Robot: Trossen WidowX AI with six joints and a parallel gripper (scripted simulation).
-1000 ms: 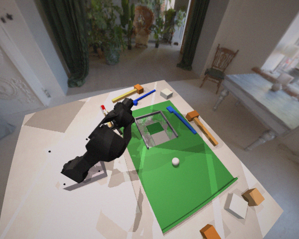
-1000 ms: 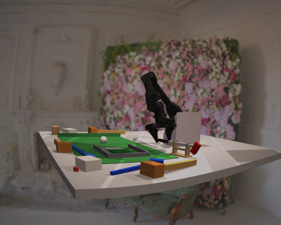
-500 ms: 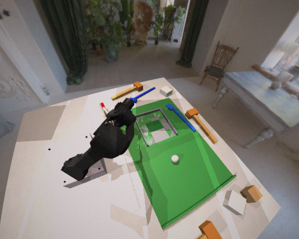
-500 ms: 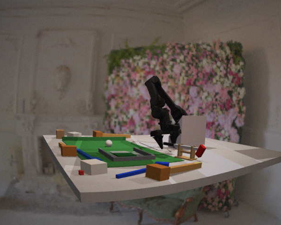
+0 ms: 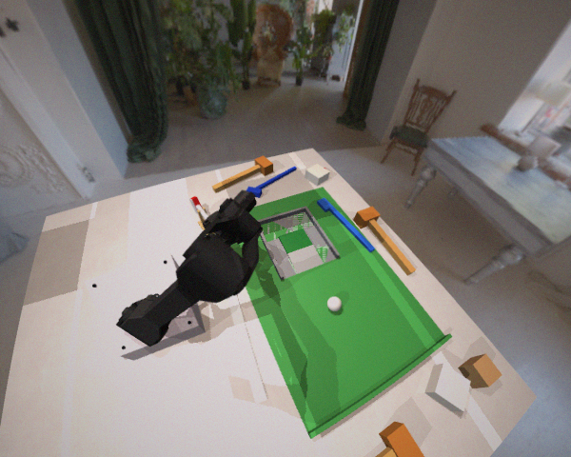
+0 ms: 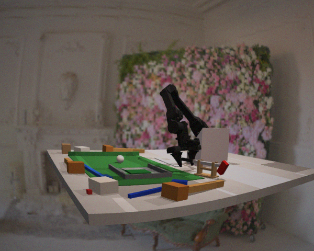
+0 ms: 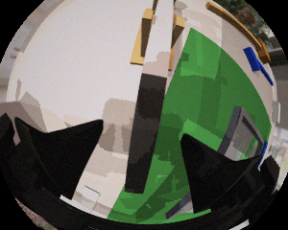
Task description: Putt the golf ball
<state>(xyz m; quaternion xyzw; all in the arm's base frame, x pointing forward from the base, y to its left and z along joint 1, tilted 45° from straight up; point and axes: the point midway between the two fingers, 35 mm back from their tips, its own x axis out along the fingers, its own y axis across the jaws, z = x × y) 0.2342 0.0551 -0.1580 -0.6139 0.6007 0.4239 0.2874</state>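
Now: the wooden stand 30 mm behind my gripper tip and 130 mm to the left of it. The rest, counted from my gripper tip: green mat (240 mm ahead, 200 mm to the right, 30 mm below); white golf ball (220 mm ahead, 320 mm to the right).
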